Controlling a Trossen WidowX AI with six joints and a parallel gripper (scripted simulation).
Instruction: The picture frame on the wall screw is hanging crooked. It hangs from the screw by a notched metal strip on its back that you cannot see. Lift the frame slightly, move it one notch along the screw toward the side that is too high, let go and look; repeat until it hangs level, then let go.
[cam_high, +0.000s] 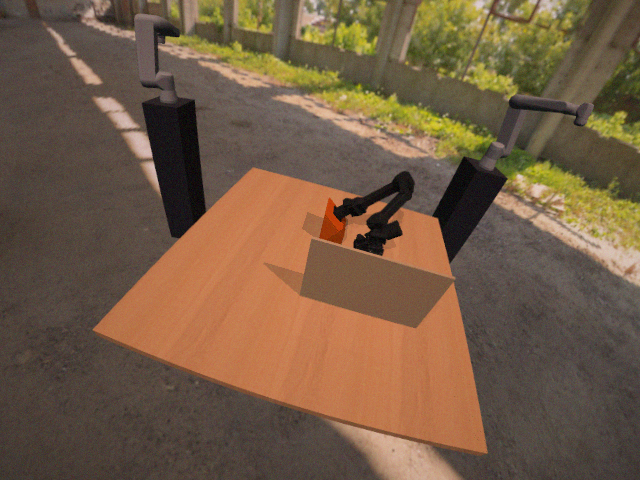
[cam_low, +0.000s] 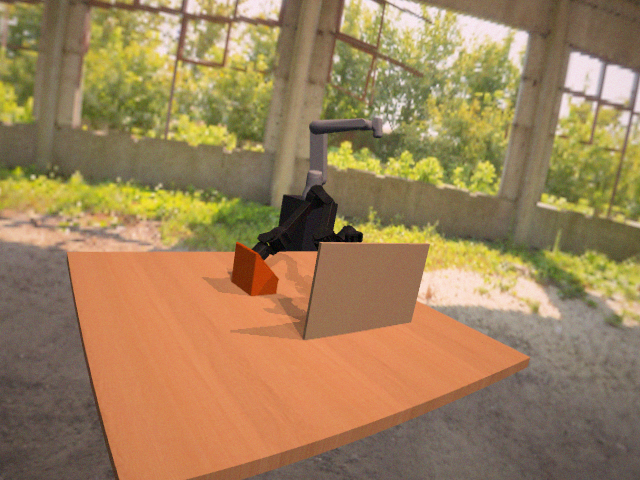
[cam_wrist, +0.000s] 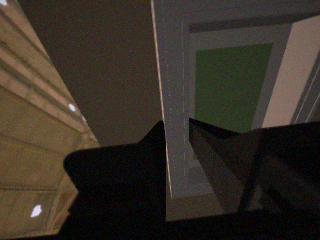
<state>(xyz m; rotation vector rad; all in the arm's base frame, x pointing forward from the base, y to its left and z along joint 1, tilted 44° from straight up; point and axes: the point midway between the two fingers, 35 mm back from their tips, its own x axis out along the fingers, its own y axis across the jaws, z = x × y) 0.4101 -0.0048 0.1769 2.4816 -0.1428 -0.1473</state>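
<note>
Right now my gripper tip is 1 cm to the right of the picture frame and 5 cm above it. Also, from my gripper tip: wall panel: 2 cm ahead, 1 cm to the left, 6 cm below.
</note>
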